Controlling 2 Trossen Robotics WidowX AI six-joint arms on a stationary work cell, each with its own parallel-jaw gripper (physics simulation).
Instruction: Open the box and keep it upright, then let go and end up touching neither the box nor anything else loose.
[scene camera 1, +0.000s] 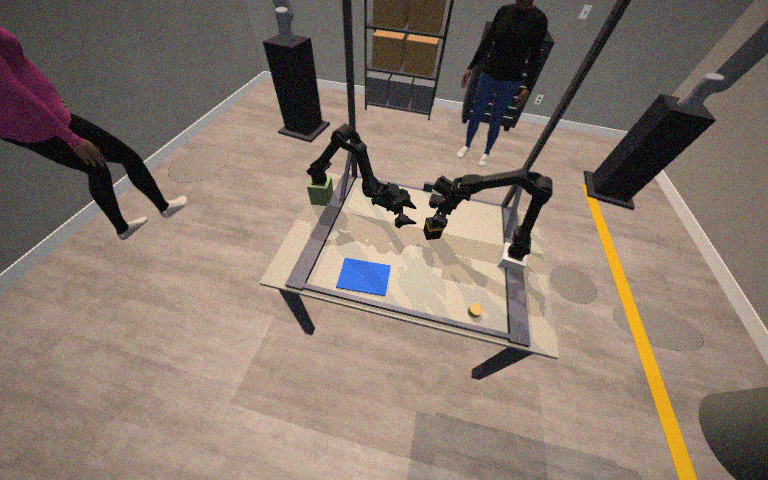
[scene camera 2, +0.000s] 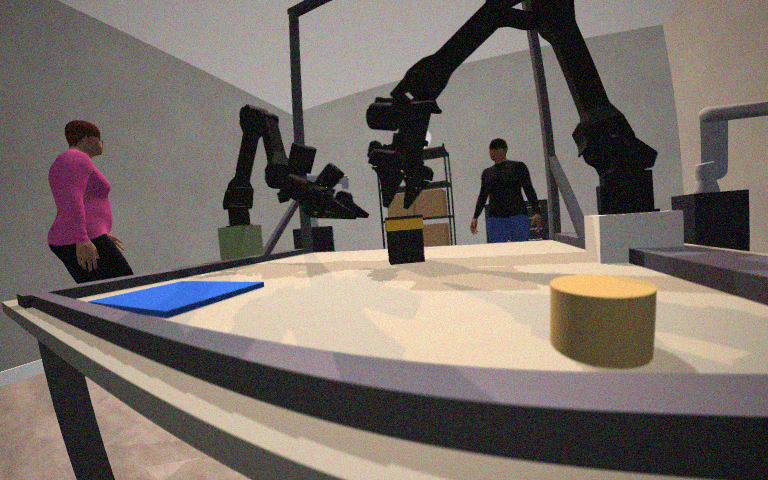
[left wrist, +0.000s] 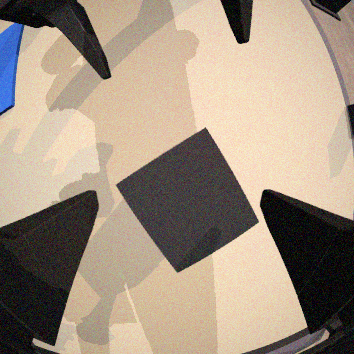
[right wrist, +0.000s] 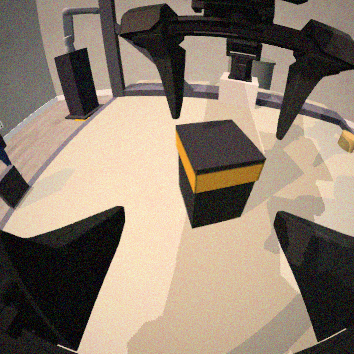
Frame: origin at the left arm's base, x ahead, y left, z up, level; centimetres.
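Seen in the pictures: left gripper, fingertip midpoint: (scene camera 2: 396, 208) (left wrist: 181, 198) (right wrist: 226, 126); right gripper, fingertip midpoint: (scene camera 1: 416, 215) (scene camera 2: 362, 216) (left wrist: 177, 54) (right wrist: 203, 217); left arm's base at its link origin: (scene camera 1: 515, 253) (scene camera 2: 626, 213) (right wrist: 239, 77); right arm's base at its link origin: (scene camera 1: 319, 181).
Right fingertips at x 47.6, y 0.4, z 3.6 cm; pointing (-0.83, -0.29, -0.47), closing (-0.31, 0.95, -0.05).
Pixels of each thing's top centre, then the offset from my right fingertips to it.
- blue mat at its top centre: (scene camera 2: 176, 291) (scene camera 1: 364, 275) dx +11.2, dy +34.1, dz -9.5 cm
- yellow cylinder at its top centre: (scene camera 2: 599, 284) (right wrist: 350, 135) (scene camera 1: 476, 308) dx -36.4, dy +31.1, dz -6.8 cm
The box (scene camera 1: 433, 229) (scene camera 2: 405, 246) (left wrist: 187, 200) (right wrist: 220, 202) stands upright on the table, black below, with a yellow band and a flat dark top. The lid sits shut on it. My left gripper (scene camera 1: 434, 217) (scene camera 2: 397, 207) (left wrist: 181, 198) (right wrist: 226, 126) is open and empty, pointing down above the box; in scene camera 2 its tips end a little above the lid, and in its wrist view the box lies turned between them. My right gripper (scene camera 1: 414, 215) (scene camera 2: 367, 215) (left wrist: 177, 54) (right wrist: 203, 217) is open and empty, to the left of the box in scene camera 1, apart from it.
A blue mat (scene camera 1: 363, 276) (scene camera 2: 184, 295) (left wrist: 7, 70) lies at the front left of the table. A yellow cylinder (scene camera 1: 475, 310) (scene camera 2: 603, 322) (right wrist: 346, 141) stands at the front right. Dark rails (scene camera 1: 404, 311) run along the table's edges. Two people stand beyond the table.
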